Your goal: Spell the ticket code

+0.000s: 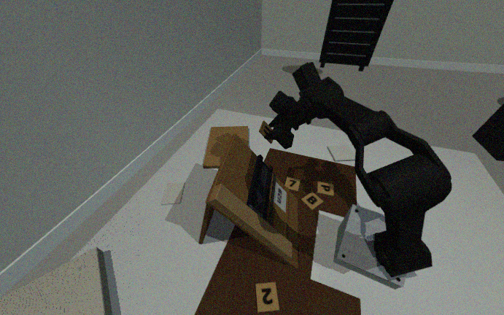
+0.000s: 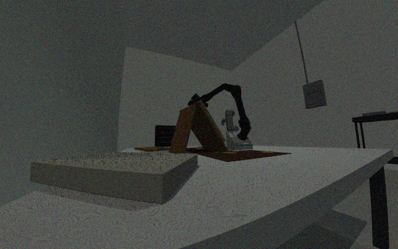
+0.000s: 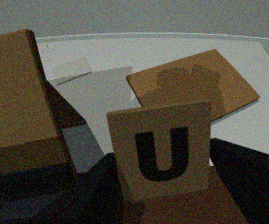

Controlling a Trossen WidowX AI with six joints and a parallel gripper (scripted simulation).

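My gripper tip is now 150 mm above the white ticket, 130 mm to the right of it and 70 mm past it. Also, from my gripper tip: brown mat 250 mm below, 200 mm to the left, 160 mm behind; flat tan panel 240 mm below, 210 mm ahead, 180 mm to the right.
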